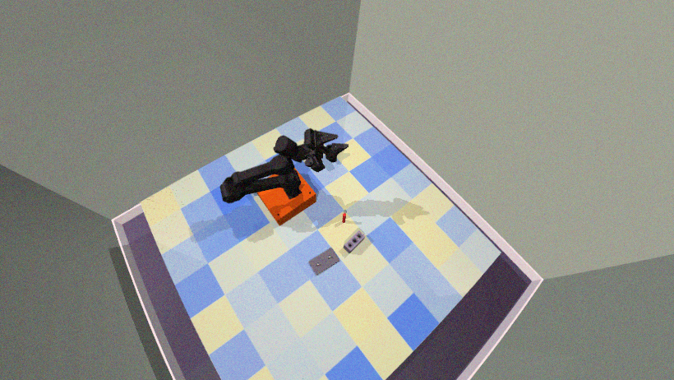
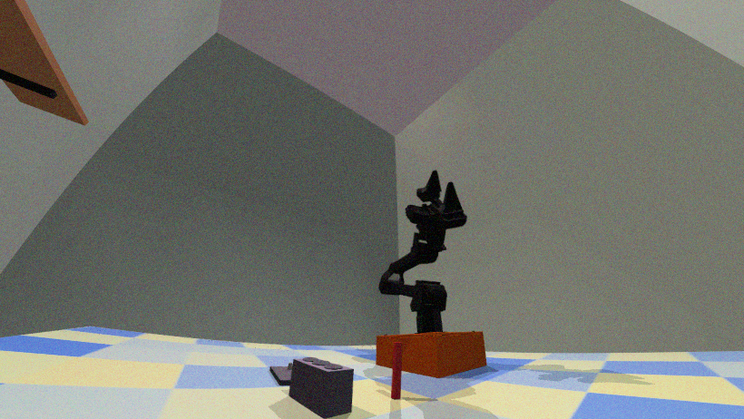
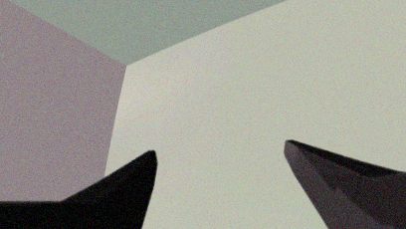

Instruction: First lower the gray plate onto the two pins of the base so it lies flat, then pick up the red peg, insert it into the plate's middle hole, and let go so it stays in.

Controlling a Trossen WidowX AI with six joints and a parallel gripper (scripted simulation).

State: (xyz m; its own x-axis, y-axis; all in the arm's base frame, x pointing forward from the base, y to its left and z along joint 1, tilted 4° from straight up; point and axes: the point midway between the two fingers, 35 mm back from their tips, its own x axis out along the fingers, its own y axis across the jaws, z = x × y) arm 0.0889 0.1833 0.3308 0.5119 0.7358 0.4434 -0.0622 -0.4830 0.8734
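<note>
The gray plate lies 240 mm ahead of my gripper tip, 60 mm to the right of it and 410 mm below it. From my gripper tip the other things lie so: red peg: 130 mm ahead, 40 mm to the right, 410 mm below; then base: 240 mm ahead, 210 mm to the right, 440 mm below.
</note>
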